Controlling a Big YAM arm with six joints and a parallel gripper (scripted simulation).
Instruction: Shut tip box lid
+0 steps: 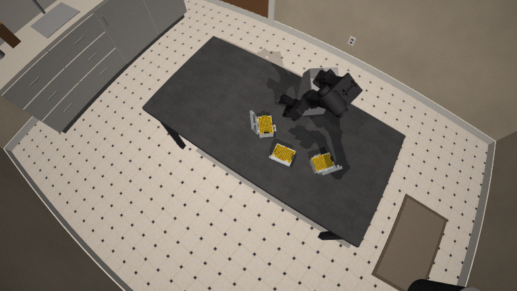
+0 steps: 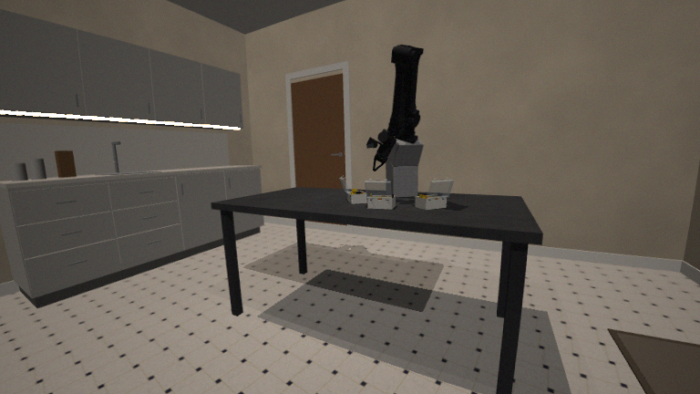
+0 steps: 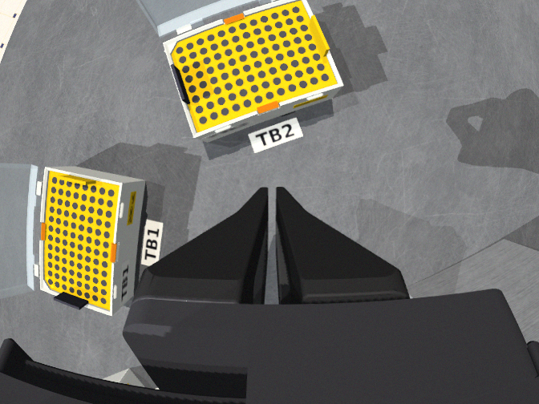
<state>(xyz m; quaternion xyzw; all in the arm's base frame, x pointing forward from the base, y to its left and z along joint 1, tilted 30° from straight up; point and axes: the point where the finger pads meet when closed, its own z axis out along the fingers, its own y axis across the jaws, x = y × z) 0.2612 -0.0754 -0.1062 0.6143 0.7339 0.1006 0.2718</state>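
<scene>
The lid is 100 mm ahead of my hand, 130 mm to the right of it and 80 mm below it. Round my hand: tip box: 60 mm ahead, 330 mm to the left, 120 mm below.
</scene>
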